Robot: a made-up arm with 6 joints. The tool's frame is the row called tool.
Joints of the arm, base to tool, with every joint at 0 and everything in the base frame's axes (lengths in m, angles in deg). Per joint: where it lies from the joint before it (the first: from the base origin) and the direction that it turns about. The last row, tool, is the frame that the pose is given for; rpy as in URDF.
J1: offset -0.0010 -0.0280 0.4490 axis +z
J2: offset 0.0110 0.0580 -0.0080 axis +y
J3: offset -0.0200 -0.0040 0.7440 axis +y
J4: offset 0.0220 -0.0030 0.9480 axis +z
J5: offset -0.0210 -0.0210 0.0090 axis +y
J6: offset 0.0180 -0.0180 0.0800 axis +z
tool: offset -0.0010 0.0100 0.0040 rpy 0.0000 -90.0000 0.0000
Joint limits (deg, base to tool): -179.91..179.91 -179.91..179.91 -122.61..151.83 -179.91..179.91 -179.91..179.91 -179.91..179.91
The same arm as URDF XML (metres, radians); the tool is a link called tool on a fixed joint. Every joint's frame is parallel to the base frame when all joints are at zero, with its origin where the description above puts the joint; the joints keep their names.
<robot name="arm">
<joint name="J1" type="revolute"><parent link="base"/><child link="link1"/><origin xyz="-0.001 -0.028 0.449"/><axis xyz="0 0 1"/><limit lower="-3.14" upper="3.14"/></joint>
<joint name="J2" type="revolute"><parent link="link1"/><child link="link2"/><origin xyz="0.011 0.058 -0.008"/><axis xyz="0 1 0"/><limit lower="-3.14" upper="3.14"/></joint>
<joint name="J3" type="revolute"><parent link="link2"/><child link="link3"/><origin xyz="-0.02 -0.004 0.744"/><axis xyz="0 1 0"/><limit lower="-2.1399" upper="2.6499"/></joint>
<joint name="J4" type="revolute"><parent link="link3"/><child link="link4"/><origin xyz="0.022 -0.003 0.948"/><axis xyz="0 0 1"/><limit lower="-3.14" upper="3.14"/></joint>
<joint name="J5" type="revolute"><parent link="link4"/><child link="link5"/><origin xyz="-0.021 -0.021 0.009"/><axis xyz="0 1 0"/><limit lower="-3.14" upper="3.14"/></joint>
<joint name="J6" type="revolute"><parent link="link5"/><child link="link6"/><origin xyz="0.018 -0.018 0.08"/><axis xyz="0 0 1"/><limit lower="-3.14" upper="3.14"/></joint>
<joint name="tool_fixed" type="fixed"><parent link="link6"/><child link="tool"/><origin xyz="-0.001 0.01 0.004" rpy="0 -1.5708 0"/></joint>
<link name="base"/>
<link name="link1"/>
<link name="link2"/>
<link name="link3"/>
<link name="link4"/>
<link name="link5"/>
<link name="link6"/>
<link name="tool"/>
</robot>

